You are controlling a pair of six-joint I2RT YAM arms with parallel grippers.
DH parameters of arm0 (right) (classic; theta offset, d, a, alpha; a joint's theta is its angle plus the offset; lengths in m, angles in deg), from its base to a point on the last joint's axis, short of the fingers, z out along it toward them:
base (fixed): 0 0 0 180
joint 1: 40.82 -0.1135 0.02 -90
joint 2: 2.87 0 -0.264 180
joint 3: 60.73 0 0.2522 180
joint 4: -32.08 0 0.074 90
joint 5: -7.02 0 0 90
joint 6: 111.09 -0.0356 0 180
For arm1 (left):
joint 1: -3.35 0.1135 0.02 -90
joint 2: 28.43 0 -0.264 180
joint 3: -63.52 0 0.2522 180
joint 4: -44.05 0 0.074 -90
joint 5: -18.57 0 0 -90
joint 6: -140.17 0.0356 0 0
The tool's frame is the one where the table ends.
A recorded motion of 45 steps. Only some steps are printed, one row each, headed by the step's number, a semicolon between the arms.
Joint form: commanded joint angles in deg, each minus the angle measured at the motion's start. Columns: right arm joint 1, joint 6, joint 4, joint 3, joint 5, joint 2; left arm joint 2, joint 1, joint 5, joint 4, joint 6, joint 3.
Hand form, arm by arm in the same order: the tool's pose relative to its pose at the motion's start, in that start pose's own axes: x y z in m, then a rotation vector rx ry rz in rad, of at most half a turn. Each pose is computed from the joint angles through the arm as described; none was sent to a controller.
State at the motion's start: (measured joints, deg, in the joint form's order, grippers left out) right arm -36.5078 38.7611 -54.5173 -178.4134 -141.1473 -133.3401; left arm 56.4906 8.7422 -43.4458 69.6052 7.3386 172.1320
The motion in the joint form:
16: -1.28 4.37 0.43 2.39 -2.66 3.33; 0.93 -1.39 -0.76 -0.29 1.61 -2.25
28: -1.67 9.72 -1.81 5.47 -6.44 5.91; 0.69 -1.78 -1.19 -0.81 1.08 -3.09
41: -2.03 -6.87 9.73 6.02 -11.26 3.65; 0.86 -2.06 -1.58 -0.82 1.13 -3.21
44: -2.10 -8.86 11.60 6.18 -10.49 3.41; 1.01 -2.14 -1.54 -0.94 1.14 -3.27
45: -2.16 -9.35 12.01 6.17 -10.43 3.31; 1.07 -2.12 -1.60 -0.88 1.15 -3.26
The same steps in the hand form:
16: -0.0082 0.0184 0.0017 -0.0263 -0.0348 -0.1081; 0.0146 0.0102 0.0121 -0.0222 0.0410 0.0060
28: -0.0059 0.0348 0.0019 -0.0791 -0.0814 -0.1622; 0.0179 0.0106 0.0130 -0.0239 0.0416 -0.0034
41: -0.0086 0.0117 0.0128 -0.0856 -0.1743 -0.0115; 0.0196 0.0112 0.0147 -0.0284 0.0437 -0.0043
44: -0.0085 0.0082 0.0144 -0.0719 -0.1683 -0.0002; 0.0204 0.0118 0.0158 -0.0279 0.0461 -0.0047
45: -0.0087 0.0074 0.0151 -0.0707 -0.1680 0.0029; 0.0204 0.0123 0.0161 -0.0300 0.0465 -0.0054

